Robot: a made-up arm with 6 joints. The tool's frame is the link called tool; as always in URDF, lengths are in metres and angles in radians. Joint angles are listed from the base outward.
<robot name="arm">
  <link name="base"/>
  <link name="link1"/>
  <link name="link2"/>
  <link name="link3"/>
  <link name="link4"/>
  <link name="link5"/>
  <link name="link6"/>
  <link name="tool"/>
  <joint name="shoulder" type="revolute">
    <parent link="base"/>
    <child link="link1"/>
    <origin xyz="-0.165 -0.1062 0.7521" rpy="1.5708 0 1.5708"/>
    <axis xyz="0 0 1"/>
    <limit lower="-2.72" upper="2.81"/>
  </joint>
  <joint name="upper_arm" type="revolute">
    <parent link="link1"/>
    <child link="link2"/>
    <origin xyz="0.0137 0.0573 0.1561" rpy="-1.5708 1.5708 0"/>
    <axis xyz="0 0 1"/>
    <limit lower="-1.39" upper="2"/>
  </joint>
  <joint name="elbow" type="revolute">
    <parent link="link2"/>
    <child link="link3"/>
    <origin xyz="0.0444 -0.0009 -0.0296" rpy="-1.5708 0 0"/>
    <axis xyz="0 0 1"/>
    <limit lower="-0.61" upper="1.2"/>
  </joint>
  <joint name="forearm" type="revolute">
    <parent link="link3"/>
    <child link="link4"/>
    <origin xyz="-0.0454 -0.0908 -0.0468" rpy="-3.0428 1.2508 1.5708"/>
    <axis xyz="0 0 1"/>
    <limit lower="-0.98" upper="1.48"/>
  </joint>
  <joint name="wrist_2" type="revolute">
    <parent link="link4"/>
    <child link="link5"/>
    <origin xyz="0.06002 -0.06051 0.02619" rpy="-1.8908 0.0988 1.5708"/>
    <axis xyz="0 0 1"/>
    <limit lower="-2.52" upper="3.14"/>
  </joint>
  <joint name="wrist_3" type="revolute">
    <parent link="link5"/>
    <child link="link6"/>
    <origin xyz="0.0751 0.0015 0.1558" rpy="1.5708 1.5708 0"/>
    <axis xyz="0 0 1"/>
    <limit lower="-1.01" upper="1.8"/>
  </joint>
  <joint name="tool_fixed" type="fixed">
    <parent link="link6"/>
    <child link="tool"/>
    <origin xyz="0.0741 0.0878 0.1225" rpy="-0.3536 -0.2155 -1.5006"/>
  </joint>
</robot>
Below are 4 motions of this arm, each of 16 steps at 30 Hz.
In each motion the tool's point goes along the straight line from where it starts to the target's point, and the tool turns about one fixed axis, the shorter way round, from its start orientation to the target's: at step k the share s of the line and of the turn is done. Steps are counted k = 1, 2, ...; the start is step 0. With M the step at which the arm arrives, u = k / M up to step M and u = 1 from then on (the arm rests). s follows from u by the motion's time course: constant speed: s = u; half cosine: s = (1 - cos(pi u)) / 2; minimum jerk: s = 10 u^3 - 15 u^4 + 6 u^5.
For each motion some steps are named. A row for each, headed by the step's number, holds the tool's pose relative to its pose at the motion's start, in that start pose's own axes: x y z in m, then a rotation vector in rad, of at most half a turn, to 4 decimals.
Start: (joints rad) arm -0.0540 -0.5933 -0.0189 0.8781 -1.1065 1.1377
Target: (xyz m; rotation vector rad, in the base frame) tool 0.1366 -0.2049 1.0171 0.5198 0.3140 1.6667
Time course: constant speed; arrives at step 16
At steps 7, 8, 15, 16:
7: -0.0111 0.0068 -0.0236 -0.1875 -0.0504 0.1503
8: -0.0127 0.0078 -0.0269 -0.2143 -0.0576 0.1718
15: -0.0239 0.0145 -0.0505 -0.4018 -0.1080 0.3221
16: -0.0254 0.0155 -0.0538 -0.4286 -0.1152 0.3436

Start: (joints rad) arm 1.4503 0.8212 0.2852 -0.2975 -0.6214 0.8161
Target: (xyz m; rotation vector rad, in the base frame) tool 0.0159 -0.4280 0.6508 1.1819 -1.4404 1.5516
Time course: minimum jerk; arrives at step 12
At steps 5, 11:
5: -0.0001 -0.0341 -0.0042 0.0991 -0.0359 0.1782
11: -0.0001 -0.0980 -0.0120 0.2844 -0.1031 0.5116

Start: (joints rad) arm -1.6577 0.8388 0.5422 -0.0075 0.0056 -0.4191
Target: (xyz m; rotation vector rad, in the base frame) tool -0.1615 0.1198 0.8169 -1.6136 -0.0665 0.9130
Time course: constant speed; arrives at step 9
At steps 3, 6, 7, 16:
3: 0.0043 -0.0048 0.0047 0.0007 0.0331 0.0673
6: 0.0086 -0.0095 0.0093 0.0013 0.0662 0.1346
7: 0.0101 -0.0111 0.0109 0.0016 0.0772 0.1571
16: 0.0130 -0.0143 0.0140 0.0020 0.0992 0.2019

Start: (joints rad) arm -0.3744 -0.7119 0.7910 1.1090 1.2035 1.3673
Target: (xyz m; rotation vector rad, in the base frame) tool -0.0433 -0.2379 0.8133 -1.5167 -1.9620 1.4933
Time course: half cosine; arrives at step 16
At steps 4, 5, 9, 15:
4: -0.0025 0.0106 0.0001 -0.0805 0.0155 -0.0271
5: -0.0037 0.0161 0.0001 -0.1222 0.0234 -0.0411
9: -0.0101 0.0432 0.0002 -0.3285 0.0630 -0.1105
15: -0.0167 0.0716 0.0004 -0.5445 0.1045 -0.1832

